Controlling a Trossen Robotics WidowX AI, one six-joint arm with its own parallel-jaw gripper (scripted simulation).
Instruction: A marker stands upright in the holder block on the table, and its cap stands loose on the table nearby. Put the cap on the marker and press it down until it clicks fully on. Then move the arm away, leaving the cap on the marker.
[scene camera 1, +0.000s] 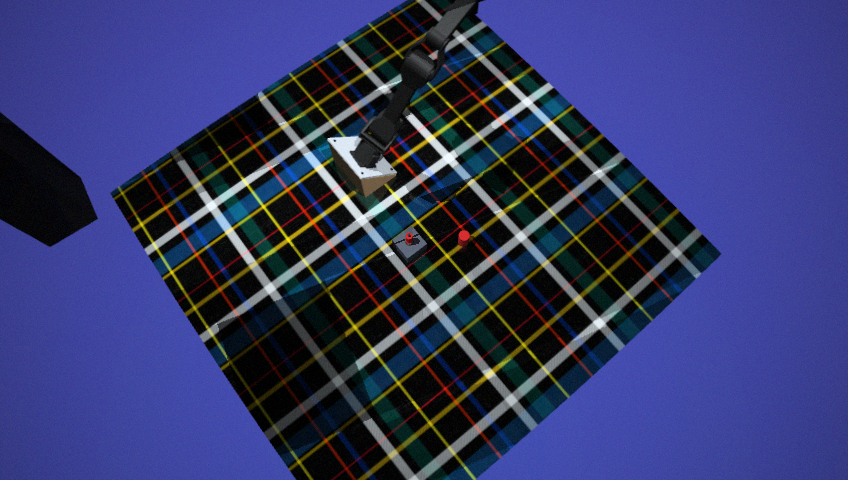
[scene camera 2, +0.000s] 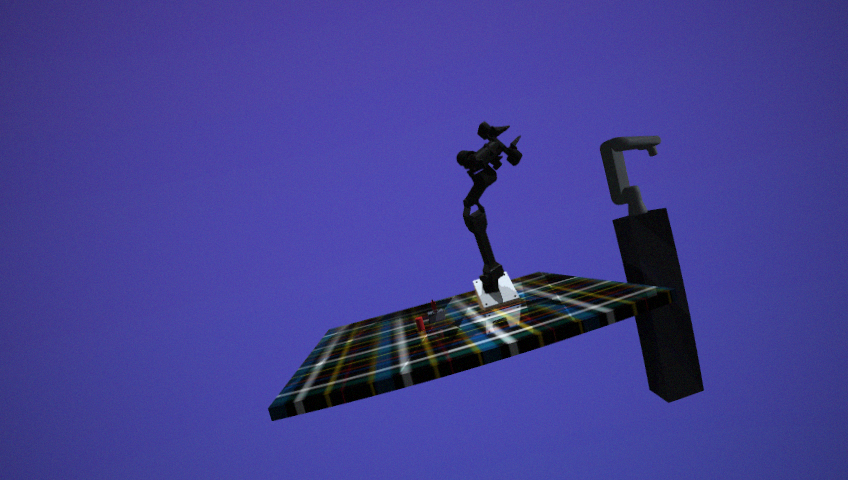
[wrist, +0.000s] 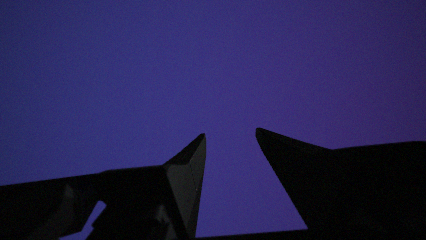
Note:
In view: my gripper (scene camera 2: 514, 131).
My gripper is seen too in the wrist view (wrist: 230, 134).

